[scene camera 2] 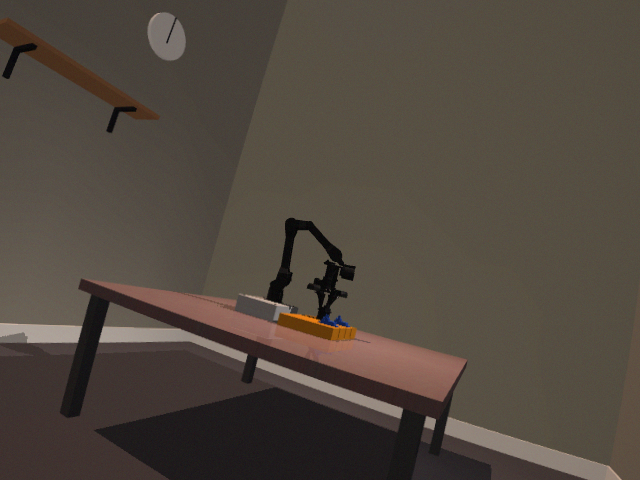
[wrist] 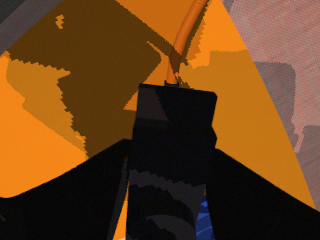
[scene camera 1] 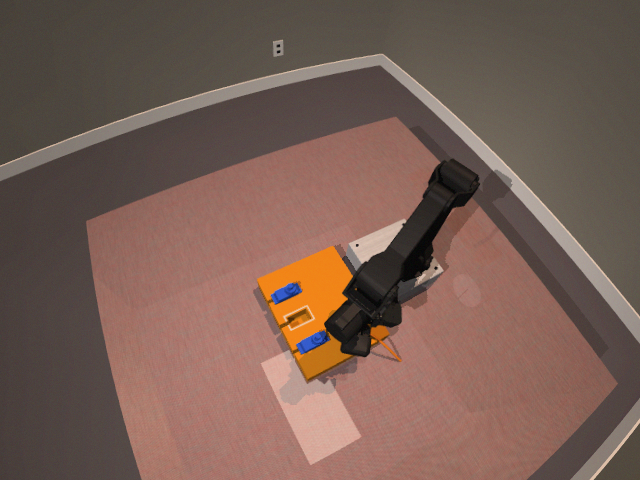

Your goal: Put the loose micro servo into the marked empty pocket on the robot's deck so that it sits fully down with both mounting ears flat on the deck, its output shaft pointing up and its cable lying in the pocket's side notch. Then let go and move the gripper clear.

Scene:
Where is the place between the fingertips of the gripper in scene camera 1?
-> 354,325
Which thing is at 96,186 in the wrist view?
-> The gripper.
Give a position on a micro servo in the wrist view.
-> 173,141

